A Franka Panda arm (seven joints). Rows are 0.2 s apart.
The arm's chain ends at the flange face. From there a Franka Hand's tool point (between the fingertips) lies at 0.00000 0.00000 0.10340 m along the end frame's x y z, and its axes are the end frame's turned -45 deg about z.
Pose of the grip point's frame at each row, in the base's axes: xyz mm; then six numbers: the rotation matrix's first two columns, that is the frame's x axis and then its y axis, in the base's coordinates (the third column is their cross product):
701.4 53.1 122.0 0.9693 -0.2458 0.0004 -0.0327 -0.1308 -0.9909
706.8 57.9 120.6 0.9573 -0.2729 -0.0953 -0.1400 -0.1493 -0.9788
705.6 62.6 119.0 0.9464 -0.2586 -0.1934 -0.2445 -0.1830 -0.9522
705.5 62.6 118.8 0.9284 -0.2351 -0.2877 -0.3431 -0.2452 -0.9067
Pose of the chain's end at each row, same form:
676.2 -46.2 135.9 0.6623 -0.2663 -0.7004 -0.7085 0.0813 -0.7010
680.7 -40.4 139.3 0.5779 -0.2985 -0.7595 -0.7759 0.0874 -0.6247
683.8 -35.5 143.4 0.4963 -0.3123 -0.8101 -0.8421 0.0535 -0.5366
690.8 -34.6 150.7 0.4139 -0.3396 -0.8446 -0.8991 -0.0071 -0.4377

